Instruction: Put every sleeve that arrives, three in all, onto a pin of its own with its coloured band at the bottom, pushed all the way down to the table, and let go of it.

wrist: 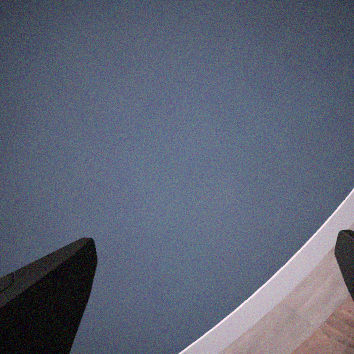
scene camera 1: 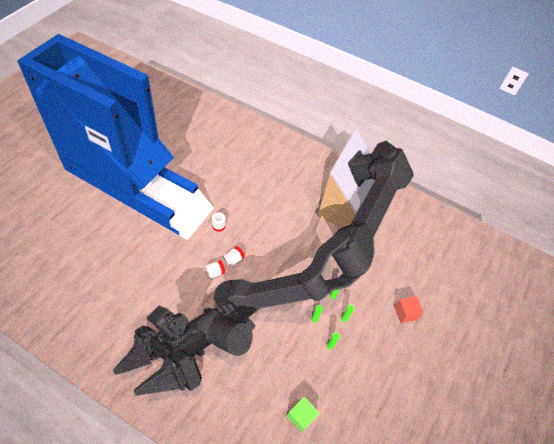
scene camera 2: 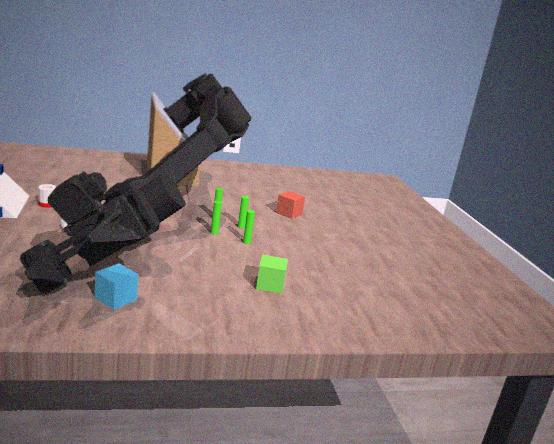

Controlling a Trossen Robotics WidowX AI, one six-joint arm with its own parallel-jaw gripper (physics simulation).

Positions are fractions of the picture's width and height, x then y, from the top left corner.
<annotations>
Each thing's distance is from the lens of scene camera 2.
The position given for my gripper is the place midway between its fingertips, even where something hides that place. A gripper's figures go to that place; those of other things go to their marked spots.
my gripper (scene camera 2: 0.11,0.58): 69 cm
blue cube (scene camera 2: 0.21,0.65): 76 cm
</annotations>
